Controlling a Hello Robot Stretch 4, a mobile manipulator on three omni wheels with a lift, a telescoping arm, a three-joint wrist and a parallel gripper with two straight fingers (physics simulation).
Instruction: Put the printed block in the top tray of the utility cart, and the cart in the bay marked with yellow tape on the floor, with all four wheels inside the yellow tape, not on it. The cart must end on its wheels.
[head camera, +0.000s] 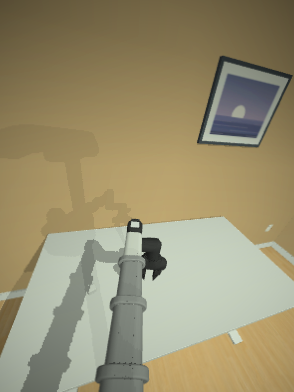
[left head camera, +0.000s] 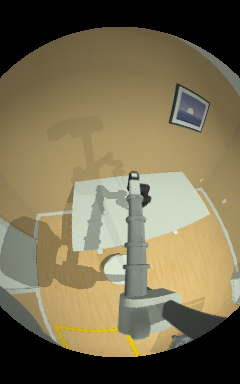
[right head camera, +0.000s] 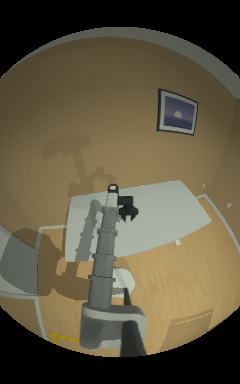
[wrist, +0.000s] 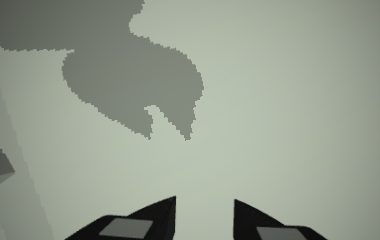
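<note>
The printed block (head camera: 91, 289) (left head camera: 105, 212) is a small pale piece on the white table (head camera: 220, 290) (left head camera: 175, 200) (right head camera: 170, 210), within the arm's shadow. Part of it shows at the left edge of the wrist view (wrist: 5, 166). My gripper (head camera: 149, 278) (right head camera: 128, 219) (wrist: 204, 215) is open and empty, pointing down over the table, to the right of the block. The utility cart (left head camera: 180, 342) shows in part at the bottom of the left head view, mostly behind the arm. Yellow tape (left head camera: 90, 330) (right head camera: 65, 338) marks the bay on the floor; part of it is hidden.
The extended arm (head camera: 127, 325) (left head camera: 136, 235) (right head camera: 104, 250) reaches over the table. A wall with a framed picture (head camera: 245, 107) stands behind it. A round white shape (left head camera: 115, 269) (right head camera: 123, 281) lies low before the table. A pale box (left head camera: 236, 287) shows at the right edge.
</note>
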